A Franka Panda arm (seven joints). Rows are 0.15 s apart.
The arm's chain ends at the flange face. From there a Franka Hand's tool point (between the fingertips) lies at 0.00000 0.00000 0.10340 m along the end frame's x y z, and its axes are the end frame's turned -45 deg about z.
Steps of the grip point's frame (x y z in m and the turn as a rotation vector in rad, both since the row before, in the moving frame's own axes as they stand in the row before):
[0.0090 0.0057 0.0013 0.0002 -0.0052 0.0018]
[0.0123 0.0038 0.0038 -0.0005 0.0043 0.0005]
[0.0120 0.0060 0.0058 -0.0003 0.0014 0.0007]
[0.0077 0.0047 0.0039 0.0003 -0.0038 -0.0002]
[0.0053 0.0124 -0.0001 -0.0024 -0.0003 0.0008]
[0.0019 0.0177 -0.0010 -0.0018 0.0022 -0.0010]
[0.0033 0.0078 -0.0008 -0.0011 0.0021 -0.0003]
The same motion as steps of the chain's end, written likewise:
[0.0108 -0.0027 0.0013 -0.0035 -0.0038 0.0018]
[0.0110 -0.0057 0.0038 0.0027 0.0034 0.0005]
[0.0126 -0.0042 0.0058 0.0008 0.0012 0.0007]
[0.0091 -0.0024 0.0039 -0.0025 -0.0029 -0.0002]
[0.0124 0.0048 -0.0001 -0.0019 0.0015 0.0008]
[0.0136 0.0112 -0.0010 0.0003 0.0028 -0.0010]
[0.0076 0.0033 -0.0008 0.0007 0.0023 -0.0003]

